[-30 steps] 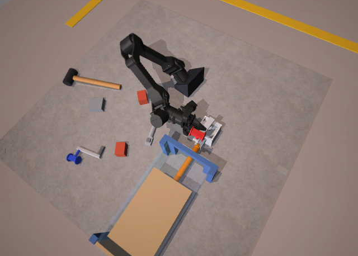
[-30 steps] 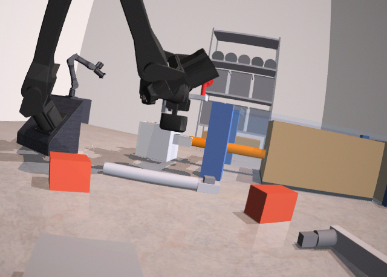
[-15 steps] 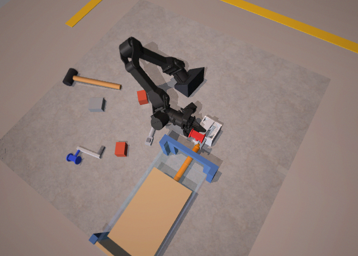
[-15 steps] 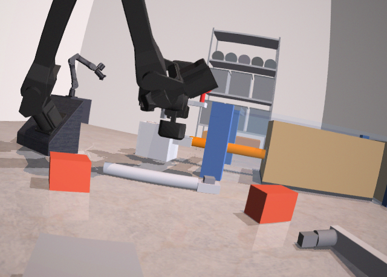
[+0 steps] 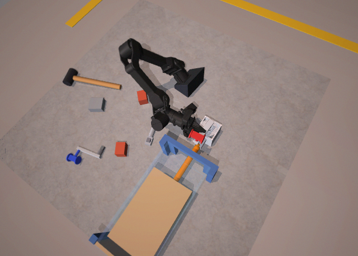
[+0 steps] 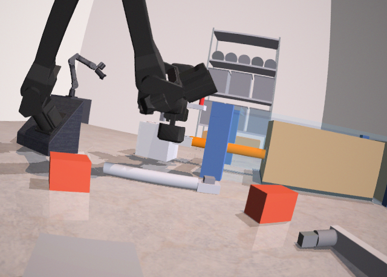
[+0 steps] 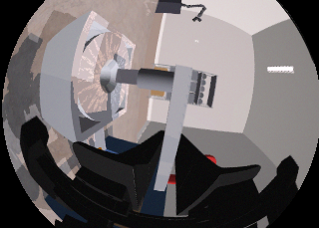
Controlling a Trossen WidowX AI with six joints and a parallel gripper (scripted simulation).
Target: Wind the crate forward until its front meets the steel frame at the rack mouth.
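The red knob is 5 cm ahead of my gripper tip, 4 cm above it and 1 cm to the right of it. From my gripper tip the other things lie so: frame: 11 cm ahead, 4 cm below; then grey winch: 12 cm below, 6 cm behind, 3 cm to the right; then crank handle: 1 cm to the right, 1 cm ahead, 1 cm above.
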